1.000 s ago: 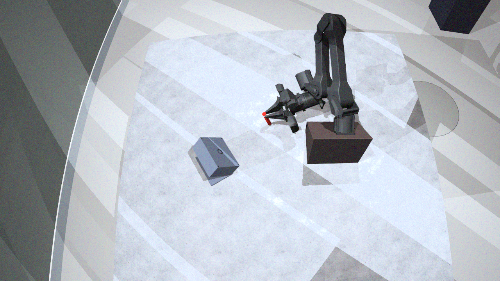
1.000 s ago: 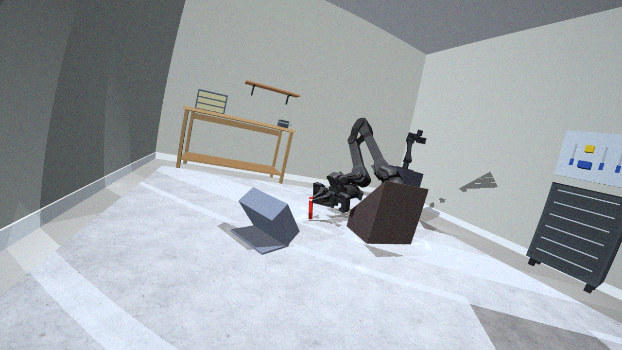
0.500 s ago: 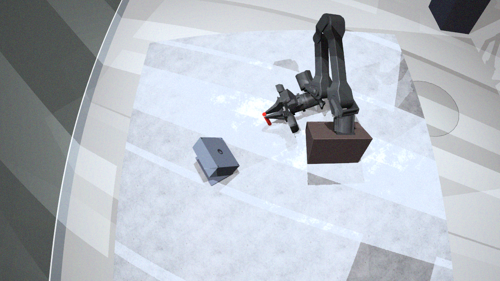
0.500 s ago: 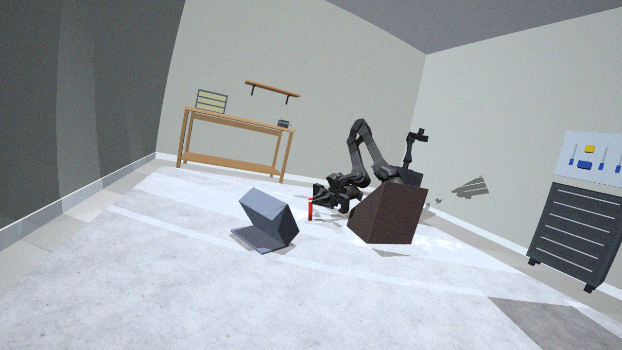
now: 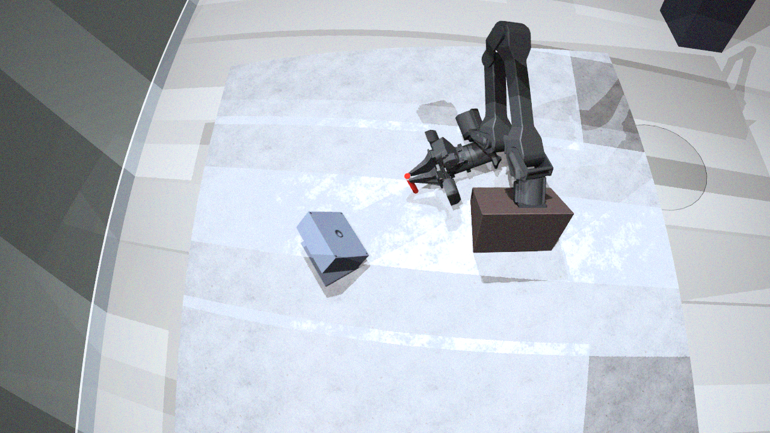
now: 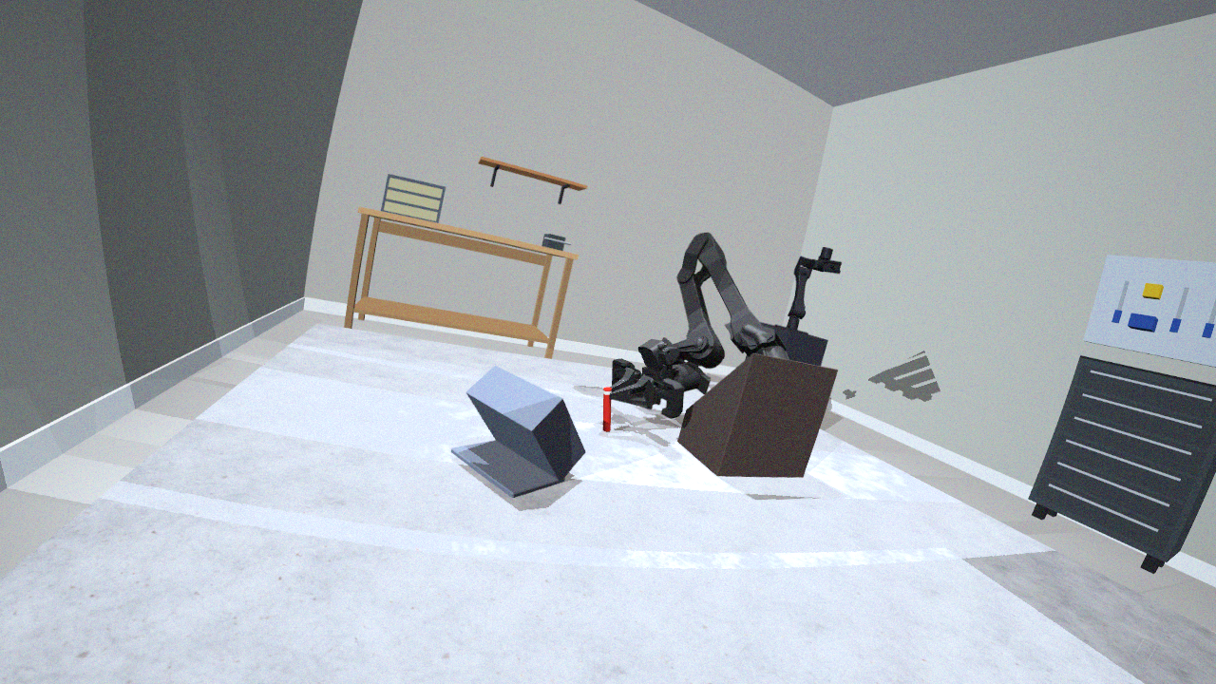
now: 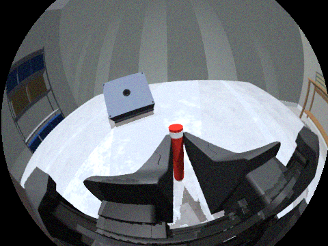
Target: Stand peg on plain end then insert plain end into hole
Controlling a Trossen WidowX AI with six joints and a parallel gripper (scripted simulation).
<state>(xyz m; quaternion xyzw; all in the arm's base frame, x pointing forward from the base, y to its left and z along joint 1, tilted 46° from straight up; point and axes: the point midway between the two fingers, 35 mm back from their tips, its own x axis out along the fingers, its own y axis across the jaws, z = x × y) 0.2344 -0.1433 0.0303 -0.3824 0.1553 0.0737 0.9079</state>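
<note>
Now: the red peg 10 mm below my gripper tip. The rest, counted from my gripper tip: sloped panel: 170 mm ahead, 160 mm to the left, 10 mm below.
</note>
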